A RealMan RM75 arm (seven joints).
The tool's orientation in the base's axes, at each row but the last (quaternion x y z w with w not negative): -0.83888, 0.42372, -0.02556, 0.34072; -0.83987, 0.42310, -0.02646, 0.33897; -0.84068, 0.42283, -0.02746, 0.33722; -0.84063, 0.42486, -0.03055, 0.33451; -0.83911, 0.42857, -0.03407, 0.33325; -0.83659, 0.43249, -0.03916, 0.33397; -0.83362, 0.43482, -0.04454, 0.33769; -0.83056, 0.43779, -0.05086, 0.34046; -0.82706, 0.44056, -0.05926, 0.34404
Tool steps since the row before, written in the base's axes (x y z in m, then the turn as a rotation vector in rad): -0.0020, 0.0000, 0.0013, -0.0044, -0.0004, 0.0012; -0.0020, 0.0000, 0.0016, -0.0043, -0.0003, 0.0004; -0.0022, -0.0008, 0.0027, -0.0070, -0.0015, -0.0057; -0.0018, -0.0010, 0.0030, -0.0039, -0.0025, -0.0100; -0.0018, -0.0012, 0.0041, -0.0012, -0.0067, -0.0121; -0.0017, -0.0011, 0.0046, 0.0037, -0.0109, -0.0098; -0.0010, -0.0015, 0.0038, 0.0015, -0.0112, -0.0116; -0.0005, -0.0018, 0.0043, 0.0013, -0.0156, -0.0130; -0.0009, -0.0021, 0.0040, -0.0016, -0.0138, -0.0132
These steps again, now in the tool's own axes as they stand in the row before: -0.0016, 0.0006, -0.0017, -0.0028, 0.0025, -0.0026; -0.0017, 0.0004, -0.0019, -0.0026, 0.0029, -0.0019; -0.0015, 0.0003, -0.0032, -0.0020, 0.0088, 0.0013; -0.0011, -0.0001, -0.0035, 0.0017, 0.0096, 0.0051; -0.0012, -0.0007, -0.0044, 0.0070, 0.0107, 0.0054; -0.0013, -0.0011, -0.0047, 0.0127, 0.0076, 0.0032; -0.0003, -0.0010, -0.0041, 0.0119, 0.0103, 0.0036; 0.0001, -0.0016, -0.0044, 0.0155, 0.0130, 0.0023; 0.0003, -0.0011, -0.0045, 0.0124, 0.0145, 0.0022
